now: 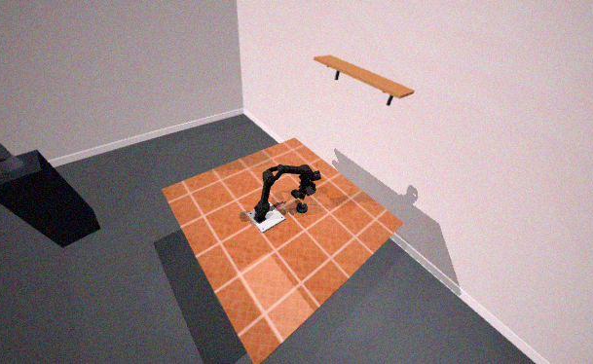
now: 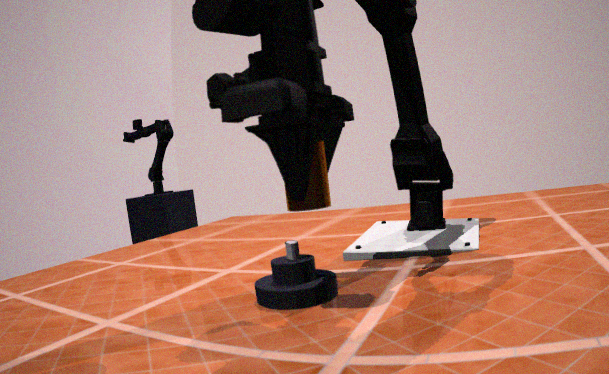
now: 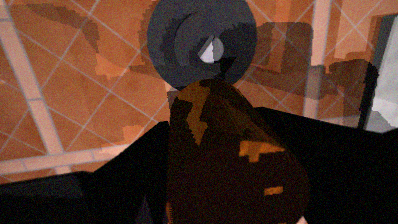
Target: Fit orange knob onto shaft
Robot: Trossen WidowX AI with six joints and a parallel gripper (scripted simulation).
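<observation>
The round pedestal is 10 mm behind my gripper tip, 30 mm to the right of it and 70 mm below it. From my gripper tip the other things lie so: orange knob (30 mm above).
</observation>
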